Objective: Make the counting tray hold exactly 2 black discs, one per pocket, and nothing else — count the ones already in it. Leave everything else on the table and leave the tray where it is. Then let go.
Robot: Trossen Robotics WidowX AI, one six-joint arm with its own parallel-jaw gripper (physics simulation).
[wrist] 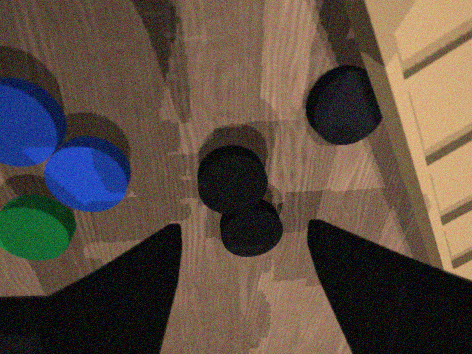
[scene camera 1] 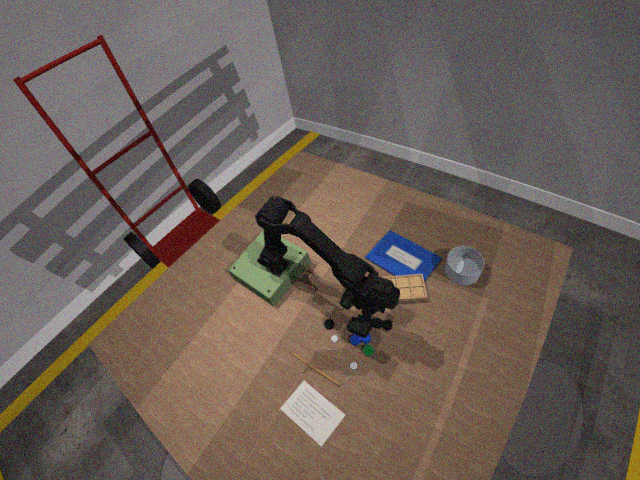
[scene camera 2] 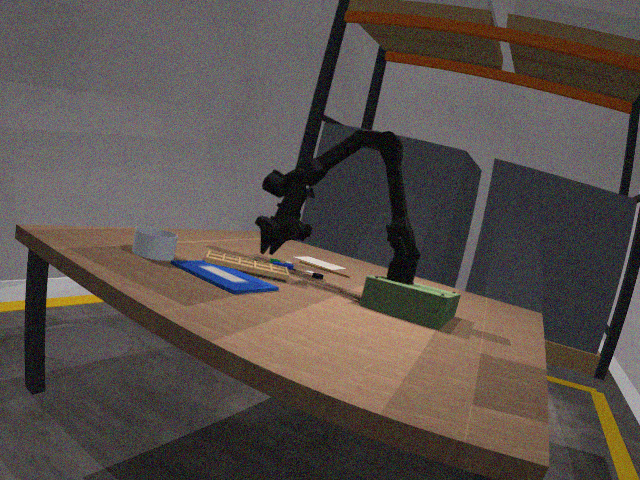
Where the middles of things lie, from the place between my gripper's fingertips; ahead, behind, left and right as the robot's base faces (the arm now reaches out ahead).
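Measured from my hand: bowl (scene camera 2: 153, 243), 31 cm to the left, 17 cm ahead, 1 cm below; tan counting tray (scene camera 2: 248, 265), 13 cm to the left, 2 cm behind, 2 cm below; green disc (wrist: 44, 227), 9 cm to the right, 1 cm ahead, 3 cm below.
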